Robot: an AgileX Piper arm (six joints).
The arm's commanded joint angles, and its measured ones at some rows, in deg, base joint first. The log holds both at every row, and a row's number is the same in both.
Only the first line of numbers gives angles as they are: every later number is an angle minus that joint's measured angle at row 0.
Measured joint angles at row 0:
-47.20 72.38 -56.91 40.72 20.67 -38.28
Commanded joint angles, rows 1 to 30:
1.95 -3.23 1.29 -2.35 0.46 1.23
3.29 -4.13 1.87 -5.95 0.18 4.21
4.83 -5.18 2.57 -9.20 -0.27 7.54
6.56 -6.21 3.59 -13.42 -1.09 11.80
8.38 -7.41 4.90 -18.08 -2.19 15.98
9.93 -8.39 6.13 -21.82 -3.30 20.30
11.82 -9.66 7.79 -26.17 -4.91 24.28
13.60 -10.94 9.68 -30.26 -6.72 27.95
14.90 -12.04 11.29 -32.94 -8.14 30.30
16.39 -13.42 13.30 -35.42 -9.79 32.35
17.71 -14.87 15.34 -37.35 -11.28 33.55
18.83 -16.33 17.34 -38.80 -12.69 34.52
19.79 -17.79 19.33 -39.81 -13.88 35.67
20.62 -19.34 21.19 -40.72 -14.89 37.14
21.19 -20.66 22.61 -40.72 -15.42 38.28
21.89 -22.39 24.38 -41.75 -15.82 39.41
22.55 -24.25 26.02 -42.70 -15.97 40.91
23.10 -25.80 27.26 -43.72 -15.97 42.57
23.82 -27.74 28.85 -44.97 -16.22 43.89
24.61 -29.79 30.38 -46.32 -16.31 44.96
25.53 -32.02 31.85 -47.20 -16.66 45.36
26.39 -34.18 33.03 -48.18 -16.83 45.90
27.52 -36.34 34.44 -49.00 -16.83 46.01
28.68 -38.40 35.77 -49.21 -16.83 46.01
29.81 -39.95 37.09 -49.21 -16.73 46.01
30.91 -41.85 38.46 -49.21 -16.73 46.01
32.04 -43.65 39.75 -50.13 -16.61 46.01
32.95 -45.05 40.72 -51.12 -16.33 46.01
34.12 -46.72 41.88 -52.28 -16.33 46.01
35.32 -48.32 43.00 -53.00 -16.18 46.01
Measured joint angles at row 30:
31.76 -42.98 39.17 -49.59 -16.03 45.57
